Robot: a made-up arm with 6 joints. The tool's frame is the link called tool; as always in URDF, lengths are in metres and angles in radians. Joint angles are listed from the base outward.
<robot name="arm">
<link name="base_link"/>
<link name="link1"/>
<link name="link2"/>
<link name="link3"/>
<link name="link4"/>
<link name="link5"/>
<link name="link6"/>
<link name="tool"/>
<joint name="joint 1" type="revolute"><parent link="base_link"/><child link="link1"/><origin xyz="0.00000 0.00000 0.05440" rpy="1.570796 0.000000 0.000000"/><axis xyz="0 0 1"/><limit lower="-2.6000" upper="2.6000"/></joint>
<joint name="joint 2" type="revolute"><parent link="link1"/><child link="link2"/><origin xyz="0.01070 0.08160 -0.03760" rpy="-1.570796 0.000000 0.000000"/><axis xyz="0 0 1"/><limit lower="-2.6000" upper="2.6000"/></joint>
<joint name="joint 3" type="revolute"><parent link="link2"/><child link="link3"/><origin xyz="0.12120 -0.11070 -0.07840" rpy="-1.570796 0.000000 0.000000"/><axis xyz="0 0 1"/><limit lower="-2.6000" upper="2.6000"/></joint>
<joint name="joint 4" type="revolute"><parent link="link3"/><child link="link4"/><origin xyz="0.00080 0.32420 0.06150" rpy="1.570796 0.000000 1.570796"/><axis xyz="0 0 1"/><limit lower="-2.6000" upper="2.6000"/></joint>
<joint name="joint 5" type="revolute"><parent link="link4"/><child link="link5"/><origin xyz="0.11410 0.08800 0.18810" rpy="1.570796 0.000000 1.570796"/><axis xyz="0 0 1"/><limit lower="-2.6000" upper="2.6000"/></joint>
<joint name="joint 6" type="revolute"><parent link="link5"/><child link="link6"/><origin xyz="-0.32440 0.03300 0.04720" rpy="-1.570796 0.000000 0.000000"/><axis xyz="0 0 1"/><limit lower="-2.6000" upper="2.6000"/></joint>
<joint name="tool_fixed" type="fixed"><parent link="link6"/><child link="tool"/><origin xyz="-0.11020 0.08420 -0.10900" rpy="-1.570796 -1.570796 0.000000"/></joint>
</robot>
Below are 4 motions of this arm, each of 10 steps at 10 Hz.
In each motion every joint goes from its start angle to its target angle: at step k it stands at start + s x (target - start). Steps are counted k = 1, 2, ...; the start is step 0. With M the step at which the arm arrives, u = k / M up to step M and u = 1 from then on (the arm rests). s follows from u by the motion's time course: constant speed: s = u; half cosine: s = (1 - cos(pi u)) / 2; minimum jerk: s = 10 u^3 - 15 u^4 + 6 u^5.
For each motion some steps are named. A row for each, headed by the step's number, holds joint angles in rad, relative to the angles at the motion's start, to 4 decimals.
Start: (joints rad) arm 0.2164 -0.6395 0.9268 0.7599 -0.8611 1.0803
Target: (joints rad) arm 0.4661 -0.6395 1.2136 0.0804 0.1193 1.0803
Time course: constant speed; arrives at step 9
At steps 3, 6, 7, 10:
3: 0.0832 0.0000 0.0956 -0.2265 0.3268 0.0000
6: 0.1665 0.0000 0.1912 -0.4530 0.6536 0.0000
7: 0.1942 0.0000 0.2231 -0.5285 0.7625 0.0000
10: 0.2497 0.0000 0.2868 -0.6795 0.9804 0.0000

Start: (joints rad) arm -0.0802 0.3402 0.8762 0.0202 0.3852 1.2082
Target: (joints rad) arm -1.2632 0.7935 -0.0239 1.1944 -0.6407 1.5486
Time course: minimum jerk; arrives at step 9
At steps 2, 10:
2: -0.0904 0.0346 -0.0688 0.0897 -0.0784 0.0260
10: -1.1830 0.4533 -0.9001 1.1742 -1.0259 0.3404

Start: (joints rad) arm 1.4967 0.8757 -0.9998 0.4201 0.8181 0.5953
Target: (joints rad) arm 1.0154 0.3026 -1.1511 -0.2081 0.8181 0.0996
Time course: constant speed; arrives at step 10
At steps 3, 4, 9, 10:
3: -0.1444 -0.1719 -0.0454 -0.1885 0.0000 -0.1487
4: -0.1925 -0.2292 -0.0605 -0.2513 0.0000 -0.1983
9: -0.4332 -0.5158 -0.1362 -0.5654 0.0000 -0.4461
10: -0.4813 -0.5731 -0.1513 -0.6282 0.0000 -0.4957

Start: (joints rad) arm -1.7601 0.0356 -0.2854 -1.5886 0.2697 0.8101
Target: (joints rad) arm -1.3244 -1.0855 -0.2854 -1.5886 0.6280 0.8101
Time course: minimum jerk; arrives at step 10
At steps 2, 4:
2: 0.0252 -0.0649 0.0000 0.0000 0.0208 0.0000
4: 0.1383 -0.3559 0.0000 0.0000 0.1137 0.0000

